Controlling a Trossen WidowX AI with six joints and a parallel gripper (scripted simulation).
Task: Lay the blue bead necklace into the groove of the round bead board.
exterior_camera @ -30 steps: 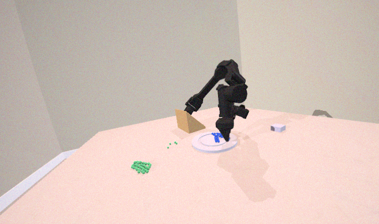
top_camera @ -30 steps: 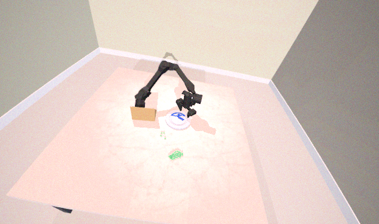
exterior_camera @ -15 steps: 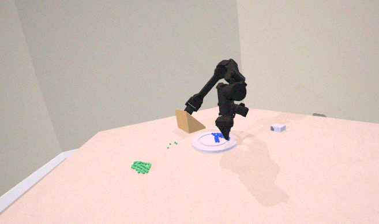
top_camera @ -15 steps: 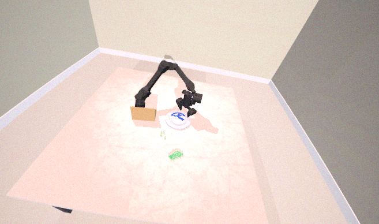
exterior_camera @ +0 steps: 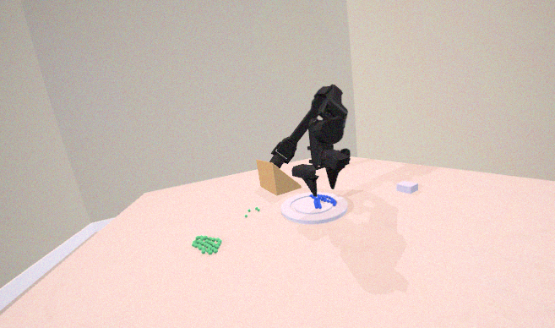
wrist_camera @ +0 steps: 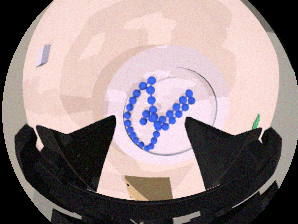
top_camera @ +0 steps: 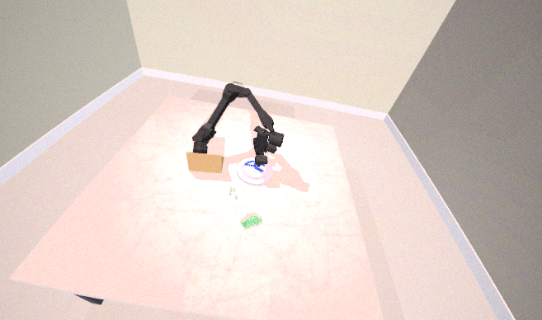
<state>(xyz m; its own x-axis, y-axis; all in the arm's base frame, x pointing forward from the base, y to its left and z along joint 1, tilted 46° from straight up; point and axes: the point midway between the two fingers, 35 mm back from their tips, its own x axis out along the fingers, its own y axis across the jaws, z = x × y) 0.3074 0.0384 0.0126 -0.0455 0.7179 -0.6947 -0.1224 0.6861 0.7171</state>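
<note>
Now: the round white bead board 1 cm behind my gripper tip, 4 cm to the right of it and 3 cm below it. Round my gripper tip: small grey block 10 cm ahead, 26 cm to the left, 3 cm below.
</note>
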